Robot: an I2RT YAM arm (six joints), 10 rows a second.
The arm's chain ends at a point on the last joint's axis. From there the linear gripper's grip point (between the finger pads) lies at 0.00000 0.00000 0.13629 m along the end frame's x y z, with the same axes.
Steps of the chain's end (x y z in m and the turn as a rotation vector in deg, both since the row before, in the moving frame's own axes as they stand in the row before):
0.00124, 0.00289, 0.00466, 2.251, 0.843, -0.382
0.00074, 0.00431, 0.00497, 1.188, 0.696, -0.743
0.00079, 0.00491, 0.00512, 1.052, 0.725, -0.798
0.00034, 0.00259, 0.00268, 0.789, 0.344, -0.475
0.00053, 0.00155, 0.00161, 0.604, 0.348, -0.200
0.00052, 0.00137, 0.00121, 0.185, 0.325, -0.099
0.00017, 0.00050, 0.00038, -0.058, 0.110, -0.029
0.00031, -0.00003, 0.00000, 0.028, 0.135, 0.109
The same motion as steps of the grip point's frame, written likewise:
0.00323, -0.00247, 0.00454, 2.251, 0.843, -0.382
0.00238, 0.00147, 0.00493, 1.188, 0.696, -0.743
0.00250, 0.00240, 0.00509, 1.052, 0.725, -0.798
0.00115, 0.00071, 0.00266, 0.789, 0.344, -0.475
0.00136, 0.00011, 0.00160, 0.604, 0.348, -0.200
0.00129, 0.00093, 0.00121, 0.185, 0.325, -0.099
0.00043, 0.00064, 0.00038, -0.058, 0.110, -0.029
0.00063, -0.00010, 0.00000, 0.028, 0.135, 0.109

